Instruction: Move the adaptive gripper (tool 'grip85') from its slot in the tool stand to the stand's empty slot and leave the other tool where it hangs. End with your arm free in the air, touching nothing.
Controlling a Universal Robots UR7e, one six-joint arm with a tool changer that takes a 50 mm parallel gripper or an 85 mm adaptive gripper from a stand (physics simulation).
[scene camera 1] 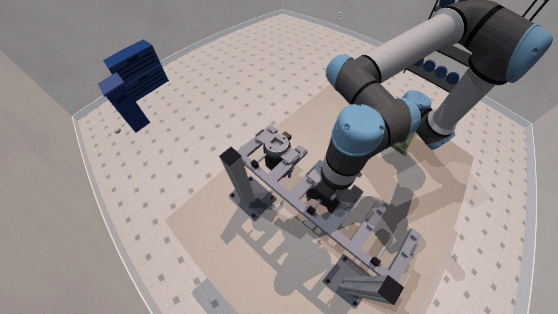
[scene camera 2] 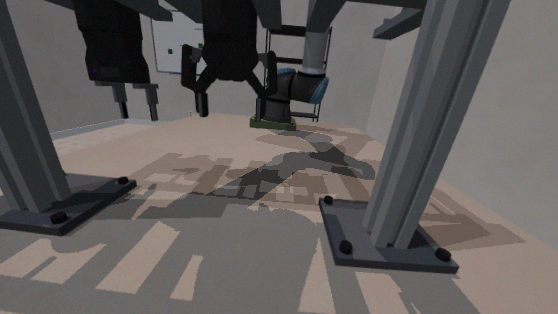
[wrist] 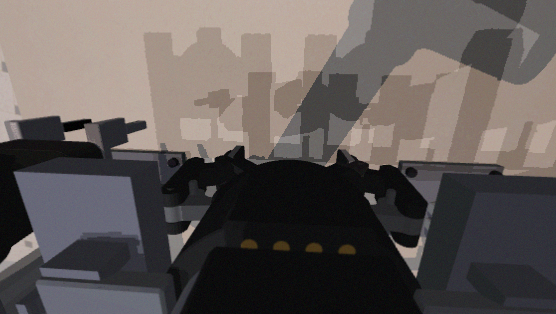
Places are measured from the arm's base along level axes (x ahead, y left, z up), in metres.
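Pixels of known places: arm's base, origin of the base link: (scene camera 2: 275, 119).
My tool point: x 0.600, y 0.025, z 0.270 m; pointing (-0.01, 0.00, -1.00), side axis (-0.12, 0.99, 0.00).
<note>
Ahead of a thing's pixels: the offset from my tool point to its middle. "*": to the spot under its first point.
The black adaptive gripper (scene camera 1: 322, 198) (scene camera 2: 230, 107) (wrist: 292, 156) is on the arm's wrist, pointing down, its fingers open and empty. It is within the middle slot of the tool stand (scene camera 1: 241, 180) (scene camera 2: 425, 125), between that slot's two fork arms (wrist: 77, 200). Its side plates are low over the arms; whether they touch is unclear. The parallel gripper (scene camera 1: 276, 145) (scene camera 2: 115, 50) (wrist: 25, 192) hangs in the end slot, at the left in scene camera 2. The slot at the other end @[* 0.014 m back, 0.237 m left, 0.021 m down] (scene camera 1: 407, 252) holds no tool. In scene camera 1 the fingertips are hidden.
The stand's posts rise from bolted foot plates @[* 0.087 m ahead, 0.229 m left, 0.268 m down] (scene camera 1: 345, 282) (scene camera 2: 390, 262). The arm's base plate (scene camera 2: 274, 123) is beyond the stand. Blue cabinets (scene camera 1: 135, 67) stand far left, and a shelf rack (scene camera 2: 328, 45) is at the back.
</note>
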